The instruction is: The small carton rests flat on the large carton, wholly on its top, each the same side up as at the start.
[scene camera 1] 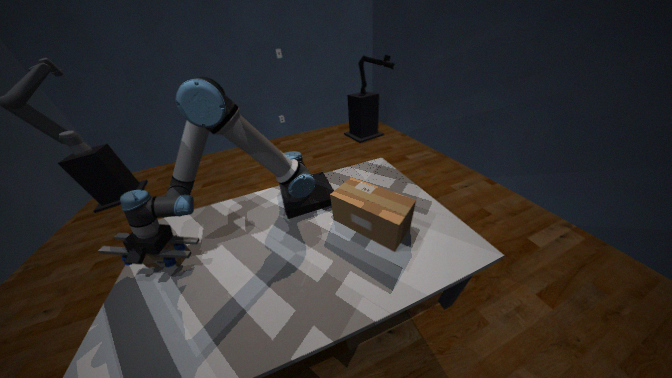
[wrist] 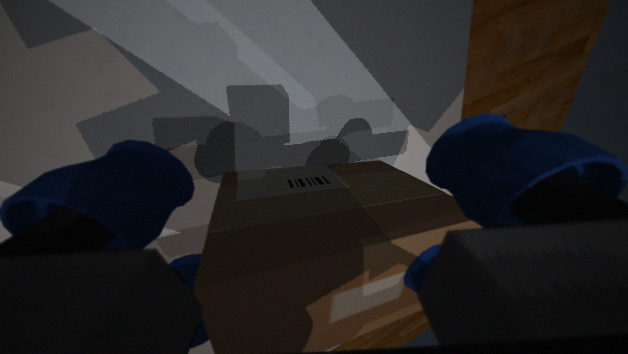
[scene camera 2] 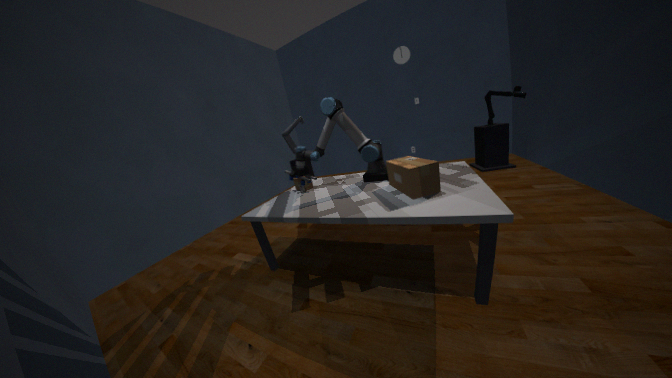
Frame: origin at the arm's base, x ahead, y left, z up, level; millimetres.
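Seen in the pictures: hand, tool point: (wrist: pixel 313 224) (scene camera 2: pixel 300 181); arm's base, link origin: (scene camera 2: pixel 376 170).
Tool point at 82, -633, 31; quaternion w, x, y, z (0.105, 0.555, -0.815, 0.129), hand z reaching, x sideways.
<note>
Offsets run from my tool point to a thing's top centre, as dx, dy, dz. Level surfaces: height alone.
The large carton @[+273, +850, +73] (scene camera 1: pixel 373 211) (scene camera 2: pixel 413 176) stands on the table @[dz -83] (scene camera 1: pixel 446 253) (scene camera 2: pixel 451 206) at the right, near the arm's base, with a small label on its top. The small carton @[-47, -6, +23] (wrist: pixel 281 264) (scene camera 2: pixel 301 184), brown with a barcode label, hangs under my suction gripper (scene camera 1: pixel 152 256) (scene camera 2: pixel 301 176) (wrist: pixel 307 193) at the table's far left edge. In the wrist view the two rear cups sit on its top and the two front blue cups stand free on either side of it. In scene camera 1 the gripper hides the small carton.
The arm's black base (scene camera 1: pixel 305 193) stands just left of the large carton. Two dark camera stands (scene camera 1: pixel 362 115) (scene camera 1: pixel 94 173) stand on the wooden floor beyond the table. The table's edge and floor (wrist: pixel 527 53) lie close beside the gripper.
</note>
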